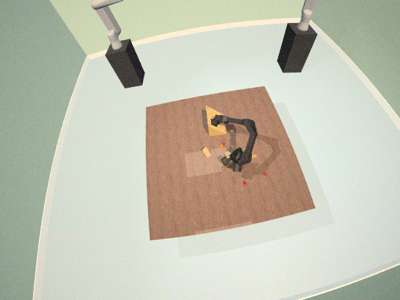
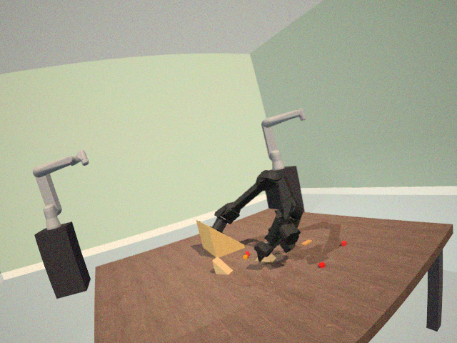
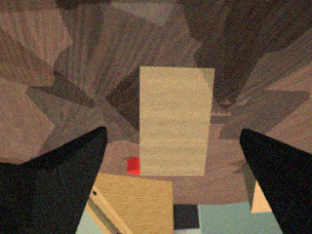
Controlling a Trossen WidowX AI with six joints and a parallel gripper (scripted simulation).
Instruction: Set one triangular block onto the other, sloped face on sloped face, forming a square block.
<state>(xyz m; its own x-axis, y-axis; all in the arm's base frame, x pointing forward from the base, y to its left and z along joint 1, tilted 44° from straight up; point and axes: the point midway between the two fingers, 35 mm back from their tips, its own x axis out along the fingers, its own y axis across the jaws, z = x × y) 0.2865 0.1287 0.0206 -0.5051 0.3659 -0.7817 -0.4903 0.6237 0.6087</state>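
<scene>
My gripper tip is now right at the triangular block. The rest, counted from my gripper tip: orange cube 10 cm behind, 5 cm to the right, 1 cm below.
</scene>
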